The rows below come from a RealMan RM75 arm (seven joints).
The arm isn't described. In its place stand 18 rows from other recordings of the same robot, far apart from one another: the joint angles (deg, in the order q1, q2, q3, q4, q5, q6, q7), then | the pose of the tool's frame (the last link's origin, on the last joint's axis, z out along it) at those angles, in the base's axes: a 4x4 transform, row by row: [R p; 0 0 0 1], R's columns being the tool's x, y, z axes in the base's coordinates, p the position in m.
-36.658 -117.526 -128.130 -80.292 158.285 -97.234 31.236 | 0.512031, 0.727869, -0.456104, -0.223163; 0.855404, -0.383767, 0.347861, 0.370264; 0.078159, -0.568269, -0.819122, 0.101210; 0, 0, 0, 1
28.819 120.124 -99.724 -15.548 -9.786 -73.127 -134.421 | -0.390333, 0.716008, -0.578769, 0.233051; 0.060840, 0.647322, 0.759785, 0.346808; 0.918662, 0.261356, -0.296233, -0.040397; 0, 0, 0, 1
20.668 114.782 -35.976 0.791 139.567 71.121 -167.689 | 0.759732, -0.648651, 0.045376, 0.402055; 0.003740, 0.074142, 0.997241, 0.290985; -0.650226, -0.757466, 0.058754, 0.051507; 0, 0, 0, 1
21.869 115.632 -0.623 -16.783 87.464 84.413 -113.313 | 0.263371, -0.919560, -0.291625, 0.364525; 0.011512, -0.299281, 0.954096, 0.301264; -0.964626, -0.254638, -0.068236, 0.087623; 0, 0, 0, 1
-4.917 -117.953 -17.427 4.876 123.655 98.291 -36.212 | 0.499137, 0.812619, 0.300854, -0.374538; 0.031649, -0.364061, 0.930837, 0.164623; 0.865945, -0.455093, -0.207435, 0.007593; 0, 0, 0, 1
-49.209 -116.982 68.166 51.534 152.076 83.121 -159.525 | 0.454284, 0.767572, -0.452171, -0.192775; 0.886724, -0.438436, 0.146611, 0.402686; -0.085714, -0.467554, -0.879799, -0.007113; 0, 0, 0, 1
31.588 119.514 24.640 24.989 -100.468 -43.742 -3.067 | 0.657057, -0.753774, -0.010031, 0.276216; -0.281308, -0.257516, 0.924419, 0.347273; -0.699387, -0.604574, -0.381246, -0.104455; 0, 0, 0, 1
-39.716 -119.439 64.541 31.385 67.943 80.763 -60.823 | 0.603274, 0.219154, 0.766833, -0.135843; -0.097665, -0.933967, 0.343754, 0.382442; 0.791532, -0.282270, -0.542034, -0.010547; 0, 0, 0, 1
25.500 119.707 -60.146 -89.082 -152.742 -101.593 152.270 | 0.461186, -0.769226, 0.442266, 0.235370; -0.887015, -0.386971, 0.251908, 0.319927; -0.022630, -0.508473, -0.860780, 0.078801; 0, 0, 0, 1
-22.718 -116.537 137.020 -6.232 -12.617 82.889 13.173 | 0.930548, -0.113525, 0.348127, -0.346281; -0.344588, -0.593070, 0.727686, 0.253907; 0.123853, -0.797107, -0.591000, -0.037326; 0, 0, 0, 1
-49.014 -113.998 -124.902 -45.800 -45.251 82.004 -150.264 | 0.429810, 0.899354, -0.080156, -0.182428; 0.887166, -0.404133, 0.222740, 0.417009; 0.167928, -0.166847, -0.971577, 0.015628; 0, 0, 0, 1
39.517 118.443 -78.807 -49.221 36.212 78.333 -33.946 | 0.557253, -0.718541, 0.416134, 0.238692; -0.797504, -0.602697, 0.027274, 0.353595; 0.231205, -0.347067, -0.908894, -0.050495; 0, 0, 0, 1
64.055 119.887 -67.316 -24.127 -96.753 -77.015 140.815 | 0.455998, -0.781856, -0.425167, 0.044582; -0.873912, -0.483737, -0.047720, 0.391616; -0.168359, 0.393318, -0.903856, -0.084016; 0, 0, 0, 1
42.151 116.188 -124.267 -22.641 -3.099 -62.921 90.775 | 0.148300, -0.719255, -0.678734, 0.141788; -0.678753, -0.573176, 0.459091, 0.373039; -0.719237, 0.392609, -0.573199, -0.081398; 0, 0, 0, 1
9.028 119.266 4.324 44.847 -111.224 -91.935 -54.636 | 0.835429, -0.289612, -0.467100, 0.208520; 0.439582, -0.158026, 0.884192, 0.182447; -0.329886, -0.944009, -0.004711, -0.086939; 0, 0, 0, 1
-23.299 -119.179 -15.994 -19.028 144.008 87.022 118.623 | -0.082301, -0.663335, 0.743783, -0.220447; -0.535829, 0.658720, 0.528182, 0.237658; -0.840306, -0.355070, -0.409648, -0.097553; 0, 0, 0, 1
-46.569 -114.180 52.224 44.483 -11.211 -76.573 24.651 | 0.307963, 0.734299, -0.604949, -0.282553; 0.951189, -0.224303, 0.211961, 0.406148; 0.019951, -0.640697, -0.767534, 0.045977; 0, 0, 0, 1
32.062 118.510 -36.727 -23.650 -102.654 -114.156 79.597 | 0.493988, -0.300401, -0.815926, 0.216975; -0.410289, -0.907905, 0.085863, 0.281310; -0.766576, 0.292350, -0.571745, 0.003491; 0, 0, 0, 1
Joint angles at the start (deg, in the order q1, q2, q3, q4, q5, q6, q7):
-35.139 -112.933 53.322 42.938 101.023 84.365 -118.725
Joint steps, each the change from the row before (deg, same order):
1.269 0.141 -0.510 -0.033 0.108 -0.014 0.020
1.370 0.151 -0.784 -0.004 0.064 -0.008 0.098
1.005 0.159 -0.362 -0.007 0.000 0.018 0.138
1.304 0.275 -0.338 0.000 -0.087 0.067 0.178
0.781 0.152 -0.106 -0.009 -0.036 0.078 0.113
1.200 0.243 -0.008 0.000 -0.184 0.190 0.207
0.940 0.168 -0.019 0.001 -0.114 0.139 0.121
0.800 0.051 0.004 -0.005 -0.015 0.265 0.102
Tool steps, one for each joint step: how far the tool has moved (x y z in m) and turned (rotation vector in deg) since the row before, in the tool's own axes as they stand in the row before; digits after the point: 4 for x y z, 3 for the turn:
-0.0063 -0.0043 -0.0073 0.984 0.495 -1.094
-0.0061 -0.0048 -0.0085 1.100 0.798 -1.120
-0.0046 -0.0034 -0.0060 0.759 0.402 -0.690
-0.0059 -0.0042 -0.0080 0.938 0.441 -0.826
-0.0038 -0.0023 -0.0045 0.503 0.137 -0.481
-0.0060 -0.0031 -0.0066 0.623 0.142 -0.666
-0.0048 -0.0024 -0.0051 0.496 0.102 -0.573
-0.0048 -0.0015 -0.0037 0.249 -0.064 -0.534

